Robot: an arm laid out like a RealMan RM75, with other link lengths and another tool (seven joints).
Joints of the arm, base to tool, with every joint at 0 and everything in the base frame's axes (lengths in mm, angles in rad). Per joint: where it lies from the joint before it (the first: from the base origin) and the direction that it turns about. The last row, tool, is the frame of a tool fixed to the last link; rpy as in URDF.
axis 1: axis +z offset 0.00 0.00 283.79
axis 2: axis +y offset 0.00 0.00 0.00
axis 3: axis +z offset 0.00 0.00 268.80
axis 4: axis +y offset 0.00 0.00 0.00
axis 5: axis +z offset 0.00 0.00 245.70
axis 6: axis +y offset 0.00 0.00 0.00
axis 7: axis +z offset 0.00 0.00 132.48
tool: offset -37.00 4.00 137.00 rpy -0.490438 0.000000 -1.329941
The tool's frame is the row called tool.
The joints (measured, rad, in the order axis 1, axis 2, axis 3, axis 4, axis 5, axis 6, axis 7), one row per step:
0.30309, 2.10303, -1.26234, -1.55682, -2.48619, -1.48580, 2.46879
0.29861, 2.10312, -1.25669, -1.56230, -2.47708, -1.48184, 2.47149
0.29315, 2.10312, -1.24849, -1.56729, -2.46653, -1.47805, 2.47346
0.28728, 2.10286, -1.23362, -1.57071, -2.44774, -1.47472, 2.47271
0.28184, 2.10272, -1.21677, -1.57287, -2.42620, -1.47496, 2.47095
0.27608, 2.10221, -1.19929, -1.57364, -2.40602, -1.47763, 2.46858
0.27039, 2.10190, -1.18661, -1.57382, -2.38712, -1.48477, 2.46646
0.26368, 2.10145, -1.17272, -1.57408, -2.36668, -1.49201, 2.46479
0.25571, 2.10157, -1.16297, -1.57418, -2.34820, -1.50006, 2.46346
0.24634, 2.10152, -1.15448, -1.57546, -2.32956, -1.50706, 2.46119
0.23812, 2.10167, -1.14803, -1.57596, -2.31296, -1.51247, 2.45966
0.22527, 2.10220, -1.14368, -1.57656, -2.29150, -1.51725, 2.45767
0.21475, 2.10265, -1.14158, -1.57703, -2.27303, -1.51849, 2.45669
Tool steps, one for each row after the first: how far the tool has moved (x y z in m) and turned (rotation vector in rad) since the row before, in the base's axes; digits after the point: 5 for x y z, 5 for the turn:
-0.00130, 0.00115, 0.00260, 0.01106, 0.01056, -0.00155
-0.00073, 0.00110, 0.00322, 0.01240, 0.01221, -0.00322
-0.00125, 0.00140, 0.00446, 0.01510, 0.02053, -0.00371
-0.00139, 0.00071, 0.00431, 0.01233, 0.02331, -0.00446
-0.00024, 0.00003, 0.00425, 0.01015, 0.02165, -0.00643
-0.00043, -0.00163, 0.00221, 0.00192, 0.01965, -0.00582
-0.00024, -0.00170, 0.00268, 0.00317, 0.02135, -0.00693
0.00004, -0.00270, 0.00127, -0.00086, 0.01926, -0.00701
0.00005, -0.00281, 0.00140, -0.00013, 0.01819, -0.00545
-0.00013, -0.00245, 0.00091, -0.00033, 0.01645, -0.00476
-0.00002, -0.00364, 0.00026, -0.00140, 0.02064, -0.00582
-0.00053, -0.00247, 0.00022, 0.00059, 0.01758, -0.00383

